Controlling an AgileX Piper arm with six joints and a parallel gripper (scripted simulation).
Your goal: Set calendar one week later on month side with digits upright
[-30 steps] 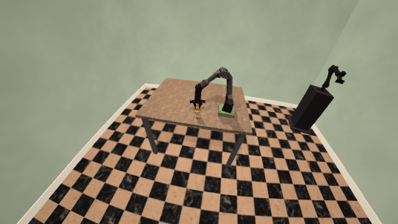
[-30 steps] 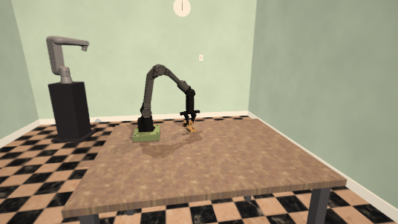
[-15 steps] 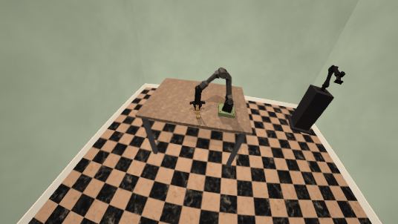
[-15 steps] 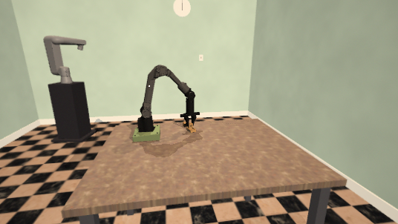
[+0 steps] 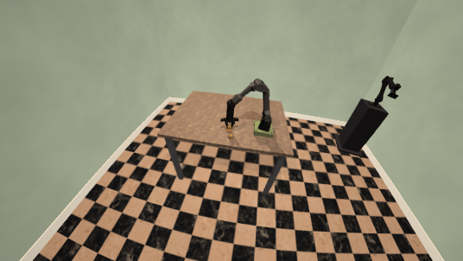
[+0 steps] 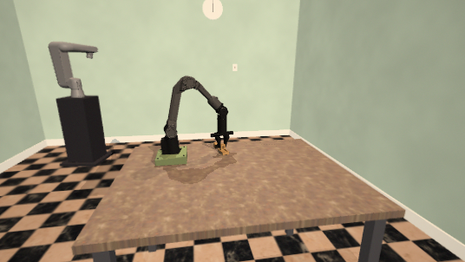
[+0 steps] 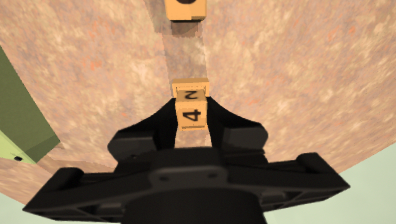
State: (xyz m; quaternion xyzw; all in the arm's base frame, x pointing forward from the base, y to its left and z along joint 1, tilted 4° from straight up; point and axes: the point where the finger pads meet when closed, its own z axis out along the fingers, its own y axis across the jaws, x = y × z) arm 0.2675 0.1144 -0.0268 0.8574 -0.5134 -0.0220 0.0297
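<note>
The orange tray is 1 cm ahead of my hand, 2 cm to the right of it and 3 cm below it.
</note>
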